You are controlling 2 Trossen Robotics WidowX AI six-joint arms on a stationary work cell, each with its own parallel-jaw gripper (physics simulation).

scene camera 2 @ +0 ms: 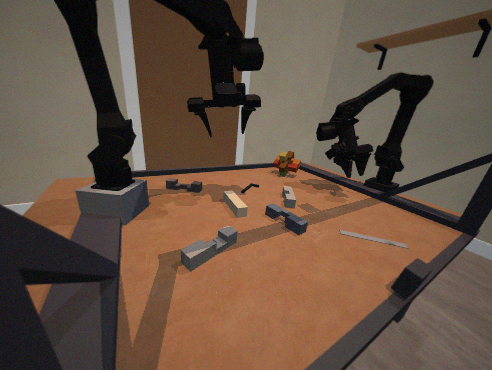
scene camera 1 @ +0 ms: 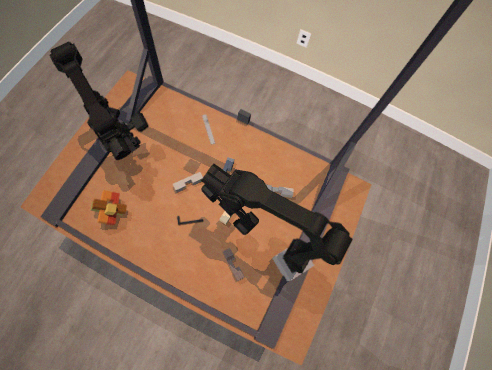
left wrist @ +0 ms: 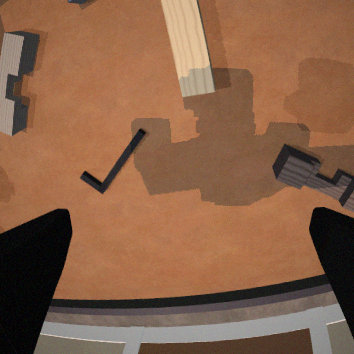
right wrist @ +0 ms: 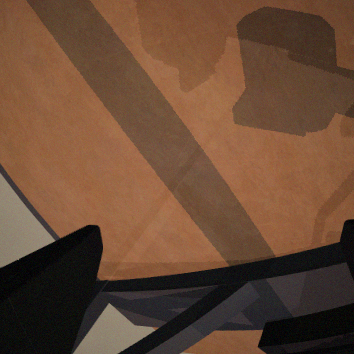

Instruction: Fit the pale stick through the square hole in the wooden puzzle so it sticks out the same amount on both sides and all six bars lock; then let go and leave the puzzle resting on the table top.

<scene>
The left gripper is open and holds nothing. Also in view: a pale stick. The right gripper is open, holding nothing. A black L-shaped piece rests on the table.
</scene>
